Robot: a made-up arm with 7 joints.
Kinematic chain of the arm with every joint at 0, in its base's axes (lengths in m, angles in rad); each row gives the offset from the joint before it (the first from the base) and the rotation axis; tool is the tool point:
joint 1: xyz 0 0.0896 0 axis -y
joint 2: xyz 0 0.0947 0 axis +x
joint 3: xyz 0 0 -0.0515 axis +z
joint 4: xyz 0 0 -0.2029 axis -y
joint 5: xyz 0 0 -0.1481 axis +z
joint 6: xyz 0 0 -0.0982 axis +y
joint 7: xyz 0 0 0 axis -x
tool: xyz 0 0 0
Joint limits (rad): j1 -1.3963..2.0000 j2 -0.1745..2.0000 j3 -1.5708..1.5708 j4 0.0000..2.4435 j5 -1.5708..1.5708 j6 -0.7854..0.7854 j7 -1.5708..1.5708
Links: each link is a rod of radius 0.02 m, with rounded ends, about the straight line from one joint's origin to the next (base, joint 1, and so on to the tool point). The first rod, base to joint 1, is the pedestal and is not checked.
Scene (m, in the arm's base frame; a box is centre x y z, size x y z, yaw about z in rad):
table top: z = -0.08
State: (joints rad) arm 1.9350 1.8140 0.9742 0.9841 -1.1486 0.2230 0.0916
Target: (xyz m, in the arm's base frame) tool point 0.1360 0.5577 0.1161
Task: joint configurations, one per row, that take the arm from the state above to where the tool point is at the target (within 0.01 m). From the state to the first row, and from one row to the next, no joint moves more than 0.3 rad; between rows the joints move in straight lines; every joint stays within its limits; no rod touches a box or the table.
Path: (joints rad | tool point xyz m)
1: 1.8050 1.5548 0.9648 1.0368 -1.1486 0.2230 0.0916 | -0.1916 0.5668 0.0784
2: 1.6751 1.2957 0.9553 1.0894 -1.1486 0.2230 0.0916 | -0.0842 0.5873 0.1179
3: 1.5451 1.0365 0.9459 1.1421 -1.1486 0.2230 0.0916 | 0.0287 0.5839 0.1304
4: 1.4152 0.7774 0.9364 1.1948 -1.1486 0.2230 0.0916 | 0.1360 0.5577 0.1161

